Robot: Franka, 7 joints.
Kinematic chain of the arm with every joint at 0, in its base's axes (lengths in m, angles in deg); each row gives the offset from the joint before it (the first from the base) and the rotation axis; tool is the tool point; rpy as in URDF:
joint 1: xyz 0 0 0.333 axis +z
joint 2: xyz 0 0 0 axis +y
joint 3: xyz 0 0 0.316 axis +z
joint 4: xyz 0.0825 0 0 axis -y
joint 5: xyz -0.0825 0 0.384 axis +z
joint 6: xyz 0 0 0 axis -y
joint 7: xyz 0.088 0 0 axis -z
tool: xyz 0 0 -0.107 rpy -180 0 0
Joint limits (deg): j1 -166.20..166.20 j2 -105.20..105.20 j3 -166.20..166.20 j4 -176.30..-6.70 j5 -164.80..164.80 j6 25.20..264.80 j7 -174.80..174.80
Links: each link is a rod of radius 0.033 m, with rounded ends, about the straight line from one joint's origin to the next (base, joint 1, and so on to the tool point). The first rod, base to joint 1, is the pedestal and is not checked.
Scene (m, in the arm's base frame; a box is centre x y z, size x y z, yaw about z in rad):
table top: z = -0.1
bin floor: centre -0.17 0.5 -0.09 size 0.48 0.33 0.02 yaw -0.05
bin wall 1: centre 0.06 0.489 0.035 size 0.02 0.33 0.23 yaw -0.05
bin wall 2: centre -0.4 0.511 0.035 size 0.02 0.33 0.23 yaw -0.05
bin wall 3: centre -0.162 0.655 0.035 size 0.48 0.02 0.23 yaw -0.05
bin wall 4: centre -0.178 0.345 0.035 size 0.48 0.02 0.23 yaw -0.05
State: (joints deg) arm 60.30 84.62 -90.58 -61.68 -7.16 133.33 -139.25
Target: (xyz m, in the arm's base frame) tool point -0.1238 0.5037 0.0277
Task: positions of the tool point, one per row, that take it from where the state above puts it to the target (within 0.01 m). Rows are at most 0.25 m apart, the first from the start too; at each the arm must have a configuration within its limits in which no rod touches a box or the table.
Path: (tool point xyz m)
1: 0.6735 0.3803 0.4038
2: 0.5697 0.4763 0.3852
3: 0.4299 0.5617 0.3551
4: 0.2532 0.6172 0.3262
5: 0.0522 0.6213 0.3085
6: -0.1468 0.5594 0.3077
7: -0.3112 0.4326 0.3250
8: -0.2629 0.4774 0.2280
9: -0.1982 0.5031 0.1281
10: -0.1238 0.5037 0.0277

